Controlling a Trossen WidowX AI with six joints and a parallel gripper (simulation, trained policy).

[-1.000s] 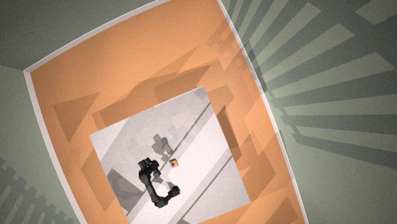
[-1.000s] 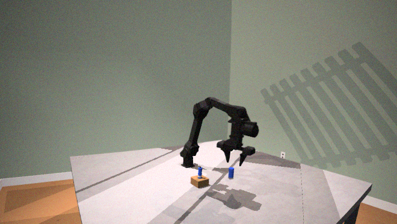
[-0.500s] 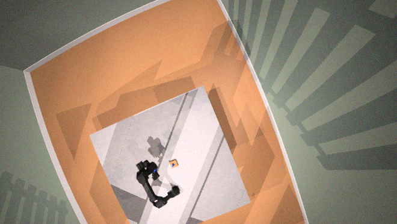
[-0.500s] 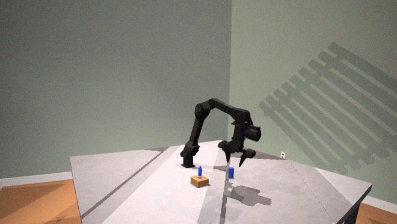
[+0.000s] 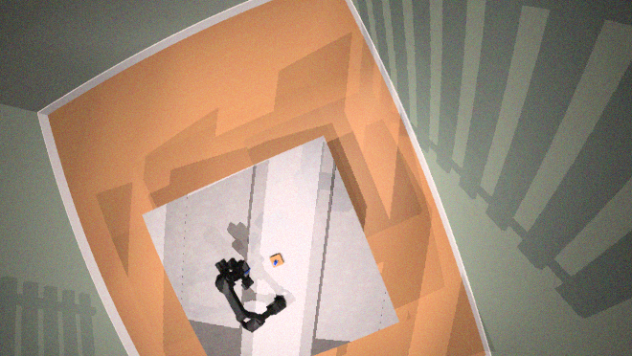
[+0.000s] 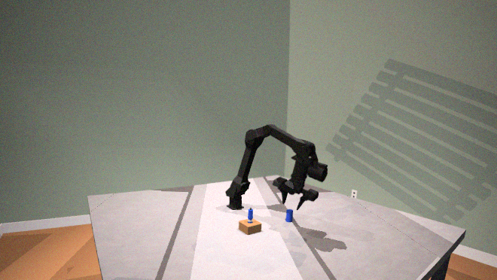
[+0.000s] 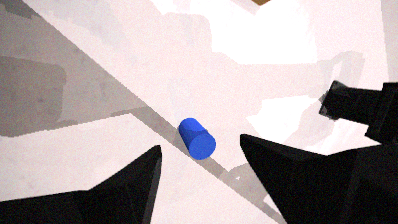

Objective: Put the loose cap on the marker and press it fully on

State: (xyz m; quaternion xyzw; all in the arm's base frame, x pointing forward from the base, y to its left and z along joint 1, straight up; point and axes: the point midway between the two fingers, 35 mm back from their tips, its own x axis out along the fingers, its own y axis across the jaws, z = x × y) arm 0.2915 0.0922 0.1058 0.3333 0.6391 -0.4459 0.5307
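The blue cap is 50 mm below my gripper tip, 10 mm to the left of it and 10 mm behind it. The rest, counted from my gripper tip: holder block 190 mm to the right, 60 mm below, 20 mm behind.
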